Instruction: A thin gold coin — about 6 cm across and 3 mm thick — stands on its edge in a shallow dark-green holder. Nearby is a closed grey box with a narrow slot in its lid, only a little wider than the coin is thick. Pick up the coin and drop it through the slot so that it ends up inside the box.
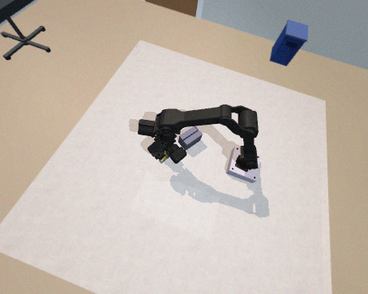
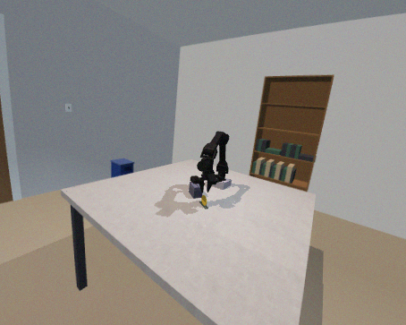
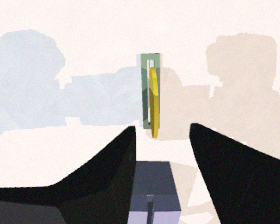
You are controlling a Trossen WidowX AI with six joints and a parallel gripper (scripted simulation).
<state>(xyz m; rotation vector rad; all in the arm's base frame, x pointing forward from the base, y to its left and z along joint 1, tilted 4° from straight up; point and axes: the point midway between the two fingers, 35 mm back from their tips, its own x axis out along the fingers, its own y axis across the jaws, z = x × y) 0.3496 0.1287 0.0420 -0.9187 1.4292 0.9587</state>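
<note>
The gold coin is 50 mm below my gripper tip.
</note>
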